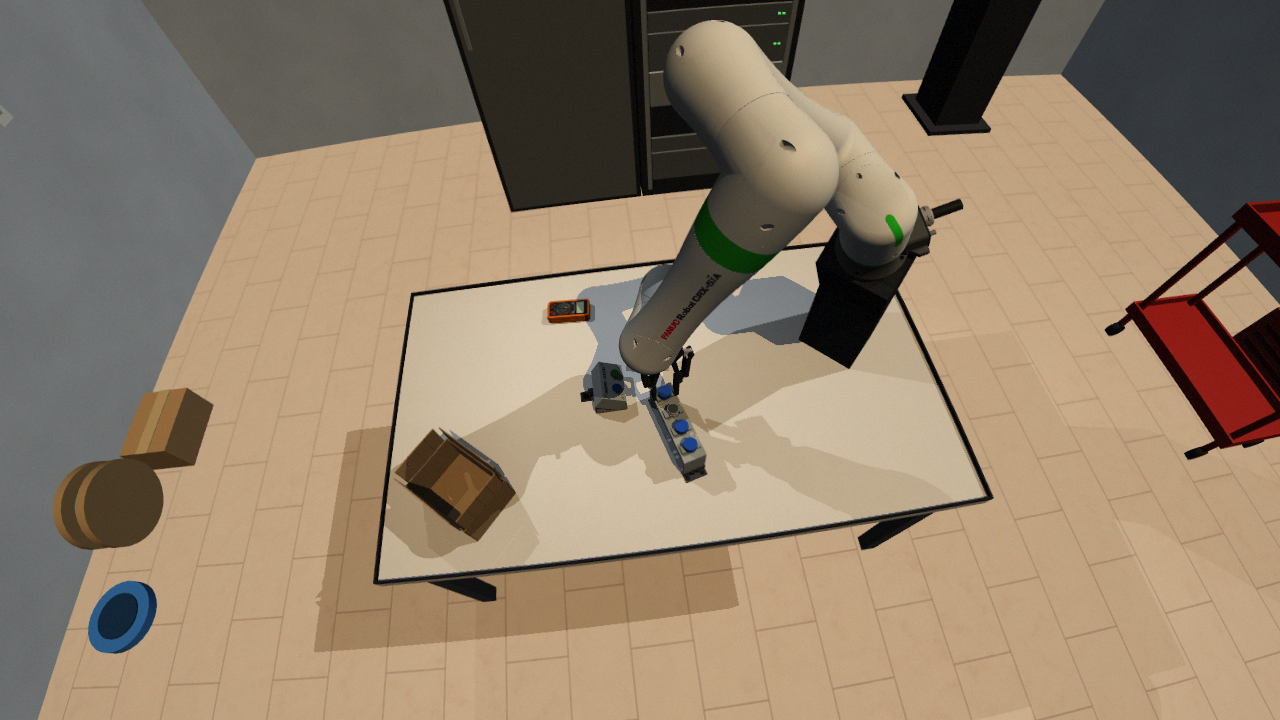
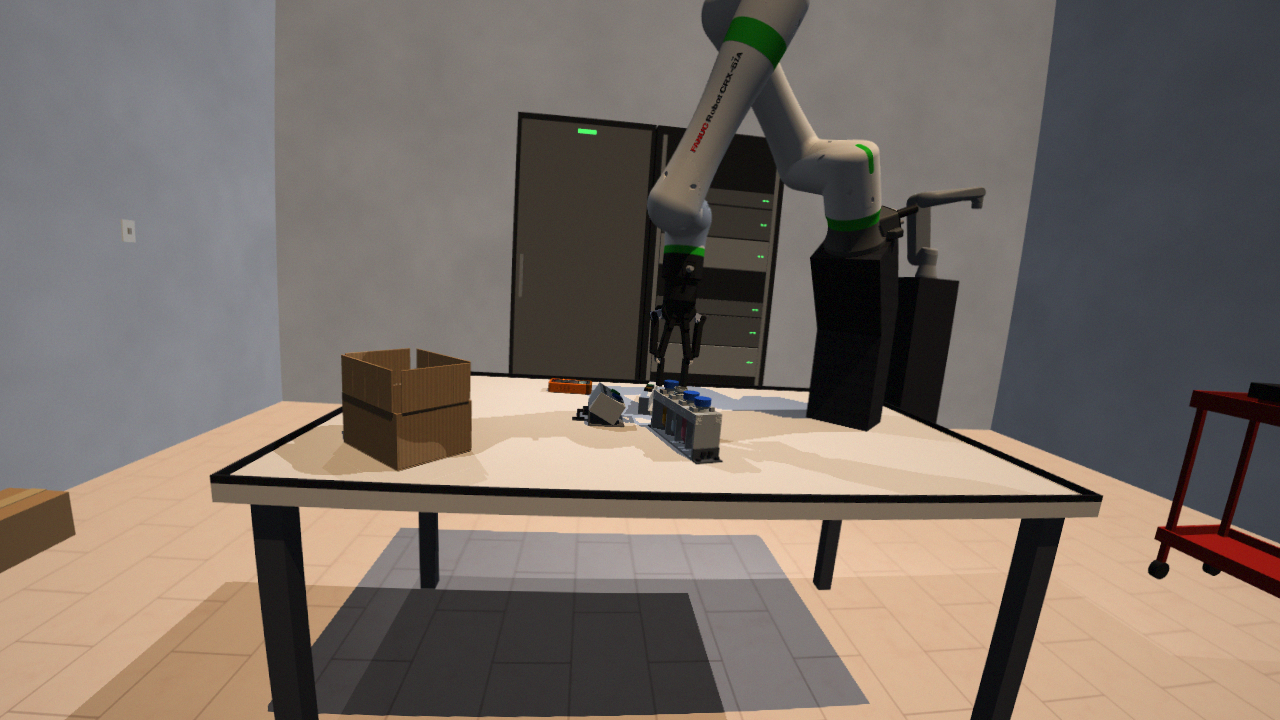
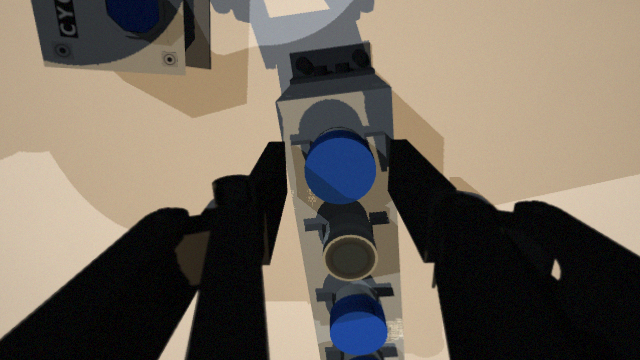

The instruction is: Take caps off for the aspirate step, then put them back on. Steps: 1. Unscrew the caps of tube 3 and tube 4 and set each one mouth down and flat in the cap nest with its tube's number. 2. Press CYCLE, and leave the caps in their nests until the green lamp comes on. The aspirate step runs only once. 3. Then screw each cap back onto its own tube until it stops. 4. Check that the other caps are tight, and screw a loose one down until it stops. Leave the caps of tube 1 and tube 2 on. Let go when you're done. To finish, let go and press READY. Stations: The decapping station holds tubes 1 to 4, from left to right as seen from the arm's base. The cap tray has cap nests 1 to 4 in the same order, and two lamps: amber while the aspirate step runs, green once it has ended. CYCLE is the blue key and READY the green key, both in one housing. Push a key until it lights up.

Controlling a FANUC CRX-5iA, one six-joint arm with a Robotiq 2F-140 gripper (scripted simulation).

Scene:
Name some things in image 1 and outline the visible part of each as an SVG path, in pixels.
My gripper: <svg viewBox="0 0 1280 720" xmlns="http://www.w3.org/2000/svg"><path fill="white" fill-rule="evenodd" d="M641 374L644 388L648 387L650 389L653 401L656 401L656 383L660 373L649 376ZM691 346L687 346L686 349L682 347L674 362L670 365L672 365L674 370L673 389L676 395L679 395L679 385L683 382L683 378L689 376L691 359L694 356ZM683 356L681 370L679 370L677 361Z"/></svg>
A cardboard box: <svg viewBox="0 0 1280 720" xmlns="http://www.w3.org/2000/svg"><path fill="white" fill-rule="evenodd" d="M432 429L394 471L408 484L405 486L394 478L394 480L448 524L459 531L463 531L478 542L516 492L503 479L503 476L494 466L440 427L439 429L448 438L445 441Z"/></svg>

